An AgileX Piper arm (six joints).
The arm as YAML. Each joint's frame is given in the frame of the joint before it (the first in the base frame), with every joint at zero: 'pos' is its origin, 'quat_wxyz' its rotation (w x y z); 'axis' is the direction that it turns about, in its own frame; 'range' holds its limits. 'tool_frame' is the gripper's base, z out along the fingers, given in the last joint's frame.
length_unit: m
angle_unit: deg
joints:
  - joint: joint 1
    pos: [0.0, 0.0, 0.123]
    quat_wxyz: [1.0, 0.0, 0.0, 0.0]
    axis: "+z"
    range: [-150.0, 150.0]
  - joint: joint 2
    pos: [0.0, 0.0, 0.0]
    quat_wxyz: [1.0, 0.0, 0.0, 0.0]
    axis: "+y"
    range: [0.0, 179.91]
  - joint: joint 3
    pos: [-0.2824, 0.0, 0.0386]
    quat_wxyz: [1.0, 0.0, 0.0, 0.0]
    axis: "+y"
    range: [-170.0, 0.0]
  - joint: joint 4
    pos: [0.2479, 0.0, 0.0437]
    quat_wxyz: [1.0, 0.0, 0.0, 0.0]
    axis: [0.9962, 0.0, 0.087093]
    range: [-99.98, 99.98]
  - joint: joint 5
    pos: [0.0, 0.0, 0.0]
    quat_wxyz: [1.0, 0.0, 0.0, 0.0]
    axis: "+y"
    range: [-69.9, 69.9]
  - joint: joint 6
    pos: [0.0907, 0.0, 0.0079]
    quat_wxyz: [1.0, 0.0, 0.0, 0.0]
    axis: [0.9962, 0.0, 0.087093]
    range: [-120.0, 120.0]
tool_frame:
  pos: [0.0, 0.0, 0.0]
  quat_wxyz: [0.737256, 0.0, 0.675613, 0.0]
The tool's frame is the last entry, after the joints.
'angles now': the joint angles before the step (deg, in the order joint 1, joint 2, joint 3, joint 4, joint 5, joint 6). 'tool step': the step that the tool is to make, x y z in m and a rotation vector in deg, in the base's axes. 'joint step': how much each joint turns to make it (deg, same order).
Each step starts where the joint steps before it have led.
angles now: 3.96, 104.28, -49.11, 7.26, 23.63, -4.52
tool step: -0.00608, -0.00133, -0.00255, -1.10, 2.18, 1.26
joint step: 0.00, -0.16, 0.76, -1.82, 1.65, 0.28
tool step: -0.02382, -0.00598, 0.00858, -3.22, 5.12, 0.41
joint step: 0.00, -4.12, 3.03, -6.20, 6.34, 4.61
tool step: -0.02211, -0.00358, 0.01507, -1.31, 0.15, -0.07
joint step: 0.00, -6.03, 3.69, -2.25, 2.61, 1.72
